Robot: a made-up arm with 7 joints.
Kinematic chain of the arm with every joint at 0, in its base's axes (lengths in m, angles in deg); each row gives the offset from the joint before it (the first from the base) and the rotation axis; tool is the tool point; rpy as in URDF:
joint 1: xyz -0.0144 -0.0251 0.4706 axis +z
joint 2: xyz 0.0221 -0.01 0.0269 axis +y
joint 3: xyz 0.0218 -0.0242 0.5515 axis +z
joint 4: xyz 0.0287 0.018 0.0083 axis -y
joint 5: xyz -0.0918 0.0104 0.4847 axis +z
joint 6: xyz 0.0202 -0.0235 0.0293 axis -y
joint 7: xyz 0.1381 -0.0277 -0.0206 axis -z
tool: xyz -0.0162 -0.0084 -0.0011 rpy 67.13 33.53 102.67
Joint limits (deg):
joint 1: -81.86..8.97
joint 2: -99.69..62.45
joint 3: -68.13..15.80
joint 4: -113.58..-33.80
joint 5: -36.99..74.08
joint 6: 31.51..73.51
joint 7: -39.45..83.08
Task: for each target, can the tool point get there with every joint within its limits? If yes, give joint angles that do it. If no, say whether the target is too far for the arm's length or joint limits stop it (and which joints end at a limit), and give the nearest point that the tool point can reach.
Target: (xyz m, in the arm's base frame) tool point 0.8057 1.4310 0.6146
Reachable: no: too far | nearest point 0.0482 1.0310 0.6621 | short by 0.858 m
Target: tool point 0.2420 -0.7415 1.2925
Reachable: yes | joints -43.68 16.37 -38.01 -47.60 14.49 56.61 -5.76
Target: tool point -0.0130 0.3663 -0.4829
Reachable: no: joint limits stop it (at a limit: joint 1, joint 2, joint 3, joint 4, joint 7) | nearest point 0.4961 0.2366 0.1214 | short by 0.801 m
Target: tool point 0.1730 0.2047 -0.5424
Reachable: no: joint limits stop it (at a limit: joint 1, joint 2, joint 4, joint 6, joint 7) | nearest point 0.5297 0.1657 0.0922 | short by 0.729 m
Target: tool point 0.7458 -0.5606 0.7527
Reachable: yes | joints -0.82 41.40 -59.97 -75.42 38.97 48.32 72.50
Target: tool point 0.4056 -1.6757 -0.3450
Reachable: no: too far | nearest point 0.2364 -1.0107 0.2799 | short by 0.928 m
